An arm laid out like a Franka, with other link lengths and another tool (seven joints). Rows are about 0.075 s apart.
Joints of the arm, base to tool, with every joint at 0 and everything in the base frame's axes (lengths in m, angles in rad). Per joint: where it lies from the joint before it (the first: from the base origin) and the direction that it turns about. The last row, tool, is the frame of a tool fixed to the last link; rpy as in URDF.
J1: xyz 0 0 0.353 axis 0 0 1
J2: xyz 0 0 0 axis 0 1 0
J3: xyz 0 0 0.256 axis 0 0 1
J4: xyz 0.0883 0 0 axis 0 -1 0
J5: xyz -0.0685 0 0.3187 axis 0 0 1
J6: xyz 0 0 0 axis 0 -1 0
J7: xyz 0.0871 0 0 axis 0 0 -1
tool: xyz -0.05 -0.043 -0.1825 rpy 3.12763 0 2.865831
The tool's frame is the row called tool.
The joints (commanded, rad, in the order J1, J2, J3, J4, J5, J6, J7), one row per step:
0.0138 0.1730 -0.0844 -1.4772 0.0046 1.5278 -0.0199
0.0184 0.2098 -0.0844 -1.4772 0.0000 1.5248 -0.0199
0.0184 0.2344 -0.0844 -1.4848 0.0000 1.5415 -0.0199
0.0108 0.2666 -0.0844 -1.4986 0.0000 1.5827 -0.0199
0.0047 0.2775 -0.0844 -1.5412 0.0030 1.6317 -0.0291
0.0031 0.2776 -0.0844 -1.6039 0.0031 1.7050 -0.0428
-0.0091 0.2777 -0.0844 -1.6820 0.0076 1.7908 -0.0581
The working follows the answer.
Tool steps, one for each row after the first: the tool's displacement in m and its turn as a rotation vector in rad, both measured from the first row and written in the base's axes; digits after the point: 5 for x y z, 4 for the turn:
0.00292 0.00139 -0.01696 -0.0050 0.0401 0.0050
0.00656 0.00126 -0.03090 -0.0060 0.0556 0.0052
0.01301 -0.00277 -0.05053 -0.0081 0.0605 -0.0019
0.01433 -0.00603 -0.06981 -0.0041 0.0649 0.0006
0.01532 -0.00802 -0.09029 -0.0028 0.0544 0.0125
0.01279 -0.01432 -0.11579 0.0032 0.0465 0.0138

Tool pose at each row, in the base's axes (x y z in m, rotation vector in rad; rounded; the steps above come from the unrounded poses):
0.46548 -0.07420 0.44791 -0.4921 -2.9832 0.0112
0.46841 -0.07281 0.43095 -0.4792 -2.9459 0.0286
0.47204 -0.07294 0.41701 -0.4767 -2.9309 0.0337
0.47849 -0.07697 0.39738 -0.4866 -2.9247 0.0373
0.47981 -0.08023 0.37810 -0.4818 -2.9205 0.0327
0.48080 -0.08222 0.35763 -0.4658 -2.9334 0.0294
0.47827 -0.08852 0.33213 -0.4645 -2.9407 0.0189

